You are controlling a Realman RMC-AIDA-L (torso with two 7-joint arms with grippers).
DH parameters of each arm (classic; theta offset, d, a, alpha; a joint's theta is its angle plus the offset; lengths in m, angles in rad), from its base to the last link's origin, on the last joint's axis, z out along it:
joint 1: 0 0.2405 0 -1.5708
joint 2: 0 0 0 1.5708
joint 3: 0 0.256 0 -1.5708
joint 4: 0 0 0 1.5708
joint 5: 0 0.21 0 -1.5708
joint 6: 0 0 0 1.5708
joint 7: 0 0.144 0 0
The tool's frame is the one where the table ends.
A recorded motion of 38 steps. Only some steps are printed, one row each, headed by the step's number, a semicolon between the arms.
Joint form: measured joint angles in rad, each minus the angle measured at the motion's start. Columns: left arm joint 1, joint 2, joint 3, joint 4, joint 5, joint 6, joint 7; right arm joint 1, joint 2, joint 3, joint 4, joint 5, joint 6, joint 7.
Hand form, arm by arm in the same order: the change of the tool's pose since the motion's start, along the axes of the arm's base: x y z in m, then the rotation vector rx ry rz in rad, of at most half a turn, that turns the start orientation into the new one. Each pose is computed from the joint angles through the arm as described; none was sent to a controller.
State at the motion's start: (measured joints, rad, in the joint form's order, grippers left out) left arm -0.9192 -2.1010 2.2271 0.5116 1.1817 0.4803 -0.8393; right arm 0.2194 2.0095 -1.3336 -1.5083 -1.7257 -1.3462 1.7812
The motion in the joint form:
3: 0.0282 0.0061 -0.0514 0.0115 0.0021 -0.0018 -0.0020; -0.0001 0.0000 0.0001 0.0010 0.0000 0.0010 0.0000
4: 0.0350 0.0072 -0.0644 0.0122 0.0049 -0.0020 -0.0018; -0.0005 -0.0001 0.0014 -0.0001 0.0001 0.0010 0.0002
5: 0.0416 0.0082 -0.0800 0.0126 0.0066 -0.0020 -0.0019; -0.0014 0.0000 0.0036 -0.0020 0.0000 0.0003 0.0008
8: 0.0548 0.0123 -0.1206 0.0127 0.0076 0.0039 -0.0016; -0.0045 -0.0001 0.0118 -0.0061 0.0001 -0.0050 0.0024
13: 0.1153 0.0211 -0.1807 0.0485 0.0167 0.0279 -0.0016; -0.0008 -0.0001 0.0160 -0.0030 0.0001 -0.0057 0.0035
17: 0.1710 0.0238 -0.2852 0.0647 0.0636 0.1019 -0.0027; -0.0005 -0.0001 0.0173 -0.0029 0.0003 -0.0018 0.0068
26: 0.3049 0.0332 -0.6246 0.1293 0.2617 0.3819 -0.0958; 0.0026 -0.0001 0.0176 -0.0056 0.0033 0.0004 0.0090
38: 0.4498 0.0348 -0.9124 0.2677 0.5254 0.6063 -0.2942; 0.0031 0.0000 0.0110 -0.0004 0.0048 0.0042 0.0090
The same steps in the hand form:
3: -0.0038 0.0049 0.0070 0.0314 -0.0379 0.0466; 0.0003 0.0001 0.0000 0.0006 0.0003 -0.0013
4: -0.0055 0.0062 0.0088 0.0393 -0.0443 0.0573; 0.0003 0.0002 0.0004 0.0022 0.0004 -0.0015
5: -0.0070 0.0077 0.0108 0.0485 -0.0531 0.0703; 0.0003 0.0001 0.0011 0.0041 0.0008 -0.0020
8: -0.0098 0.0122 0.0167 0.0685 -0.0778 0.1019; 0.0012 -0.0003 0.0033 0.0077 0.0018 -0.0047
13: -0.0188 0.0107 0.0254 0.0834 -0.1319 0.1558; 0.0011 0.0007 0.0039 0.0090 0.0034 -0.0063
17: -0.0295 0.0084 0.0361 0.0763 -0.1868 0.2076; 0.0011 0.0014 0.0044 0.0127 0.0056 -0.0106
26: -0.0558 0.0012 0.0780 0.0288 -0.3524 0.3569; -0.0008 0.0021 0.0051 0.0154 0.0093 -0.0072
38: -0.0952 -0.0161 0.1248 0.0242 -0.4160 0.5371; -0.0006 0.0021 0.0031 0.0107 0.0107 -0.0094

